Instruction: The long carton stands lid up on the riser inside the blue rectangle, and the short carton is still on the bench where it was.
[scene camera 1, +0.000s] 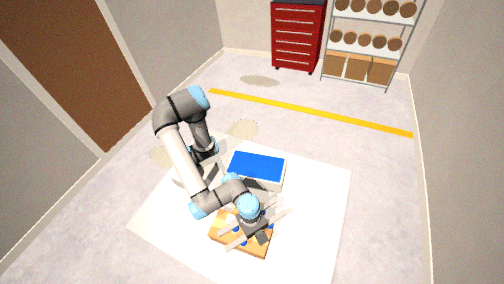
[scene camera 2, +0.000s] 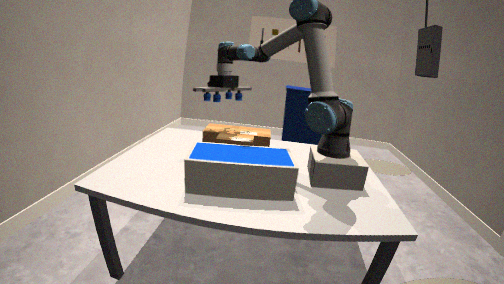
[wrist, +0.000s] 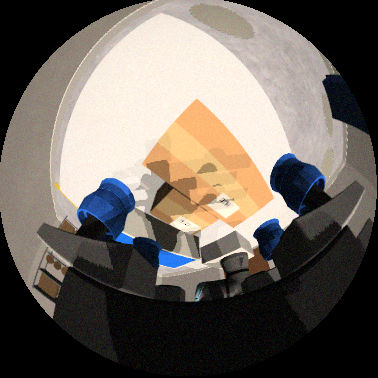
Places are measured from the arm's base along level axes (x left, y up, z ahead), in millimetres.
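Where they show: end effector, tool point: (scene camera 2: 223, 100) (wrist: 206, 221); arm's base, origin of the base link: (scene camera 2: 333, 152) (wrist: 233, 257).
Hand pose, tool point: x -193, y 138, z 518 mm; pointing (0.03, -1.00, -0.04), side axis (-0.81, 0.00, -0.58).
Things, the pixels of their centre, and the offset from my tool point. Level surfaces: height alone.
- long carton, body centre: (wrist: 218, 172) (scene camera 2: 236, 139) (scene camera 1: 241, 233) dx -9, dy -190, dz -81 mm
- bench, its level: dy -240 mm
- short carton, body centre: (wrist: 184, 203) (scene camera 2: 234, 148) dx +123, dy -190, dz -93 mm
- light riser, body centre: (scene camera 2: 240, 170) (wrist: 153, 243) (scene camera 1: 256, 170) dx +387, dy -180, dz -157 mm
- blue rectangle, body centre: (scene camera 2: 241, 153) (wrist: 150, 254) (scene camera 1: 255, 165) dx +387, dy -120, dz -157 mm
The long carton (scene camera 1: 256, 247) (scene camera 2: 215, 127) (wrist: 220, 150) lies on the bench (scene camera 1: 320, 220) (scene camera 2: 135, 160) (wrist: 110, 100), its broad taped top up. The short carton (wrist: 172, 206) lies on the bench beside it, towards the riser; my tool mostly hides it in scene camera 1. The light riser (scene camera 1: 271, 187) (scene camera 2: 240, 181) bears the blue rectangle (scene camera 1: 256, 166) (scene camera 2: 242, 155) (wrist: 175, 261), with no carton on it. My gripper (scene camera 1: 253, 227) (scene camera 2: 223, 96) (wrist: 205, 220) is open and empty, cups down. It hangs well above the cartons, its bars slanted across the long one in scene camera 1.
My arm's pedestal (scene camera 2: 337, 172) stands beside the riser on the bench. A red drawer cabinet (scene camera 1: 296, 37) and a shelf rack (scene camera 1: 367, 51) stand far back. A blue cabinet (scene camera 2: 297, 117) stands behind the bench, and a grey box (scene camera 2: 429, 51) hangs at the right.
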